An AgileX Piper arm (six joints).
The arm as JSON. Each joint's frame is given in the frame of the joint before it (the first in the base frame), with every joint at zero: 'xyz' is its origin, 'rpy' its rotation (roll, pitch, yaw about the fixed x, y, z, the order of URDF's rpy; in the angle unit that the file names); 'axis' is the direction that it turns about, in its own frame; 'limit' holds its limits. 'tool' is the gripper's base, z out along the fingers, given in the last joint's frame.
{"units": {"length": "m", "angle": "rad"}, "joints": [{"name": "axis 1", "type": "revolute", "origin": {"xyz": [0.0, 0.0, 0.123], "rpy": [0.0, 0.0, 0.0]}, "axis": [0.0, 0.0, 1.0], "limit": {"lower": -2.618, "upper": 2.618}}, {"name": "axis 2", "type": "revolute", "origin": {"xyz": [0.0, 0.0, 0.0], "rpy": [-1.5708, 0.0, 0.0]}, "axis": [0.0, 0.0, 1.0], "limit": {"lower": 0.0, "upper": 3.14}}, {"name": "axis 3", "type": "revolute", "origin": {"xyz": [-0.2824, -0.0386, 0.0], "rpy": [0.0, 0.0, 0.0]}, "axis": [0.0, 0.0, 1.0], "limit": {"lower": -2.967, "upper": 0.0}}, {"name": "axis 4", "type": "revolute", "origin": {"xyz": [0.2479, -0.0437, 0.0], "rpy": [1.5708, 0.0, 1.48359]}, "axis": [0.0, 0.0, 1.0], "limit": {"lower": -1.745, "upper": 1.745}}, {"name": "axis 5", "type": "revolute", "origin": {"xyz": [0.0, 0.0, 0.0], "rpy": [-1.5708, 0.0, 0.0]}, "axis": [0.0, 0.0, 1.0], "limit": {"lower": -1.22, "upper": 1.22}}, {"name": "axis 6", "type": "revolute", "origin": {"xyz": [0.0, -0.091, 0.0], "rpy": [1.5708, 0.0, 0.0]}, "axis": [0.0, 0.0, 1.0], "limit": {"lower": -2.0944, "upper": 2.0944}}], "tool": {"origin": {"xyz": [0.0, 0.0, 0.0], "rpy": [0.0, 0.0, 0.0]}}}
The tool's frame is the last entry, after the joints.
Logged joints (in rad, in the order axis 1, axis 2, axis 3, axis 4, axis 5, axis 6), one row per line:
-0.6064, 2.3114, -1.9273, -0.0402, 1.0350, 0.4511
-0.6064, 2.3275, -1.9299, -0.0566, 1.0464, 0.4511
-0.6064, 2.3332, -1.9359, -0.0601, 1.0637, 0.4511
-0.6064, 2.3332, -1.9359, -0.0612, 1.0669, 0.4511
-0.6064, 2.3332, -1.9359, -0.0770, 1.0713, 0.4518
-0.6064, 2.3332, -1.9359, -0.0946, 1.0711, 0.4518
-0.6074, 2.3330, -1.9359, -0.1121, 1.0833, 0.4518
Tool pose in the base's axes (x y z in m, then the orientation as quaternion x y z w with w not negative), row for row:
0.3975, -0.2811, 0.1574, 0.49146, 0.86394, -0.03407, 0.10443
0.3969, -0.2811, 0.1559, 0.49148, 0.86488, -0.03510, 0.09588
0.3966, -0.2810, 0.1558, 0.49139, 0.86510, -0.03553, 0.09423
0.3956, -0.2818, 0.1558, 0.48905, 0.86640, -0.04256, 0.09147
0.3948, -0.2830, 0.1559, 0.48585, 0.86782, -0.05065, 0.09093
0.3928, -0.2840, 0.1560, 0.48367, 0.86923, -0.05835, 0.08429
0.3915, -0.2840, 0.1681, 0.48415, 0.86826, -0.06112, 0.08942
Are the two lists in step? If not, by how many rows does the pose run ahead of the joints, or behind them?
The pose runs 1 row ahead of the joints: the pose in row i belongs to the joints in row i + 1.
